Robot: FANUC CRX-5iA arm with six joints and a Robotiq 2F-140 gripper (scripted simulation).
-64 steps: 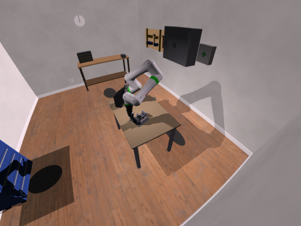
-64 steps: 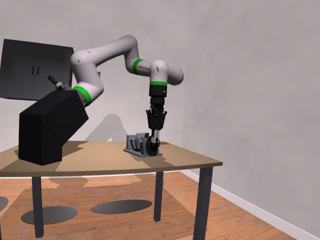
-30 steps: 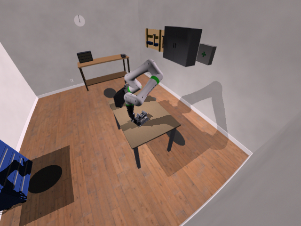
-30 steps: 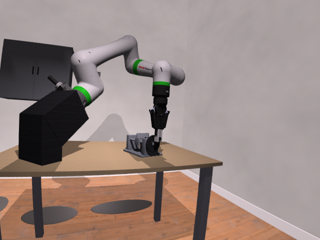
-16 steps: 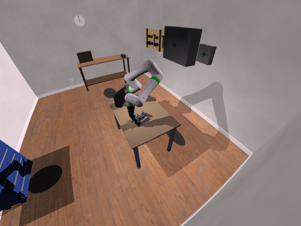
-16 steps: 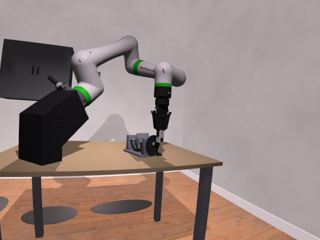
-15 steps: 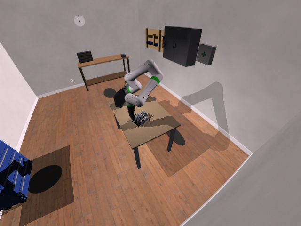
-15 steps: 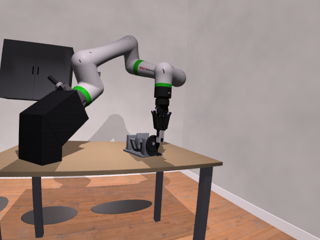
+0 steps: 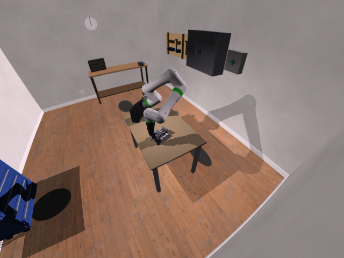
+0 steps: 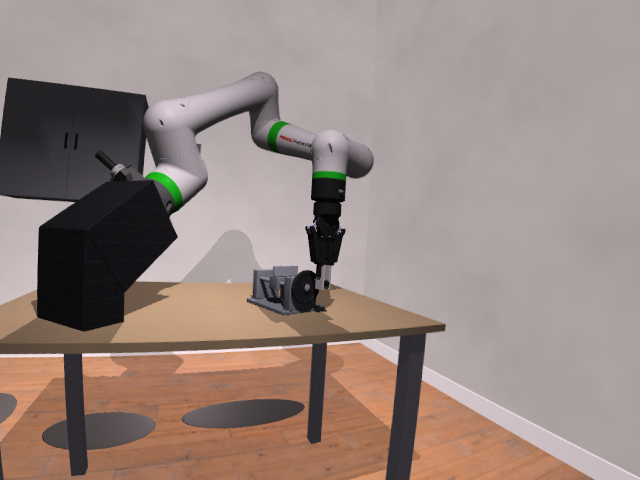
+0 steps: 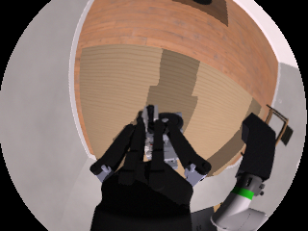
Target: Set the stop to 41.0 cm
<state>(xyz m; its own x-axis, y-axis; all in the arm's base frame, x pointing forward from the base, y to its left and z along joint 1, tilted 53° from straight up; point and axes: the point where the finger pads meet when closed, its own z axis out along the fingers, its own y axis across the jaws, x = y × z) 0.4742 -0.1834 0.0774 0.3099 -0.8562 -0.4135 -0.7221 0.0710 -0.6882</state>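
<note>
Now: hand 2 cm above the black handwheel, 1 cm to the right of it and 1 cm past it. From my hand the other things lie so: grey stop 12 cm to the left, 7 cm behind, 2 cm below.
</note>
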